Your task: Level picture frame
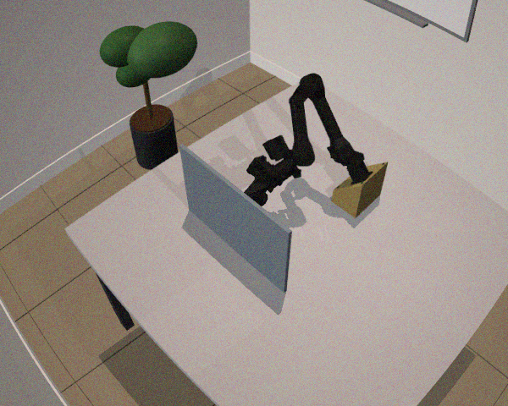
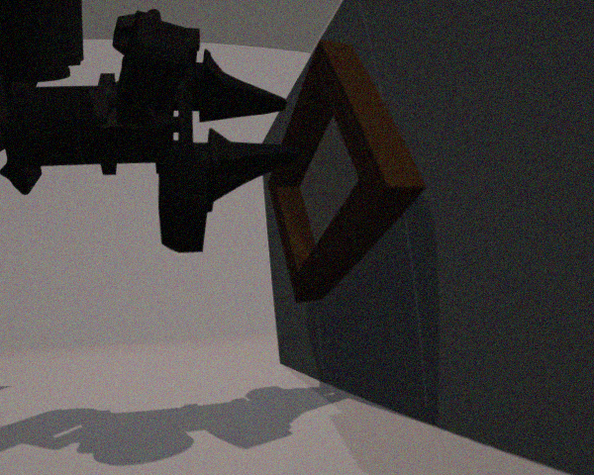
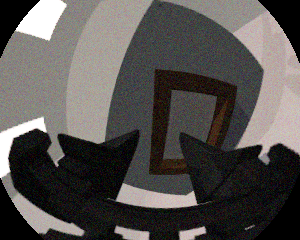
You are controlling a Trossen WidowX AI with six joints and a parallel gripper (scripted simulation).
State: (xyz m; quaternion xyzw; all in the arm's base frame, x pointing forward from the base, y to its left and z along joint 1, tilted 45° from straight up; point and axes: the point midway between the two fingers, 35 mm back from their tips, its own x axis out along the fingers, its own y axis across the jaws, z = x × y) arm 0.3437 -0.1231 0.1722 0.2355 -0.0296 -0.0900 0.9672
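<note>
My gripper tip is now 2 cm short of the brown wooden picture frame, 1 cm to the left of it and 5 cm above it. The rest, counted from my gripper tip: dark grey wall panel: 3 cm ahead, 1 cm to the right, 6 cm below.
</note>
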